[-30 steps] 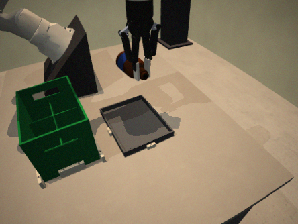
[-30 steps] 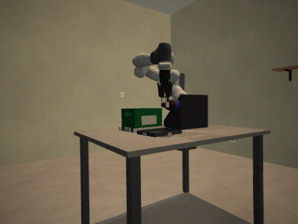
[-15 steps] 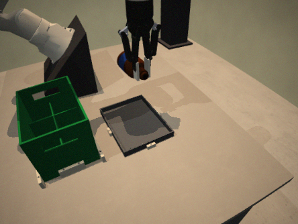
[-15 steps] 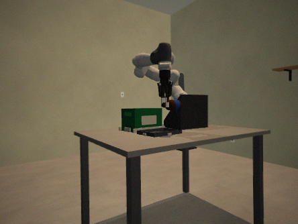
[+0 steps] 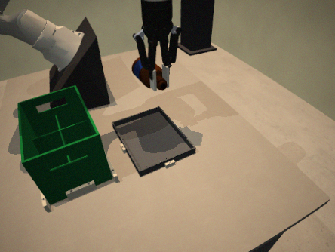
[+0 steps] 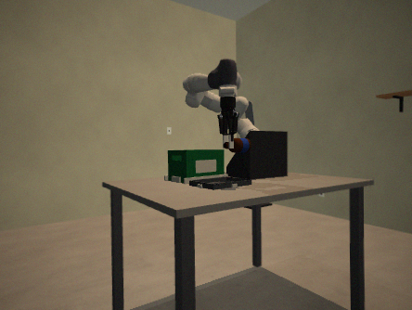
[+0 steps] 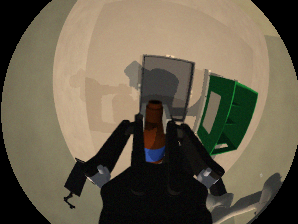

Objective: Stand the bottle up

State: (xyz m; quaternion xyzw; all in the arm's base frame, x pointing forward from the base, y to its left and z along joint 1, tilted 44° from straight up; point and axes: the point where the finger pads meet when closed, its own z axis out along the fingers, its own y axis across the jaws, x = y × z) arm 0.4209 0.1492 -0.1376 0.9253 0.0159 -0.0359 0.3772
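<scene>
The bottle lies 5 cm behind my hand and 2 cm below it. The rest, counted from my hand: green crate (31 cm to the right, 13 cm below, 2 cm behind); dark tray (20 cm below, 5 cm to the right, 1 cm ahead).
</scene>
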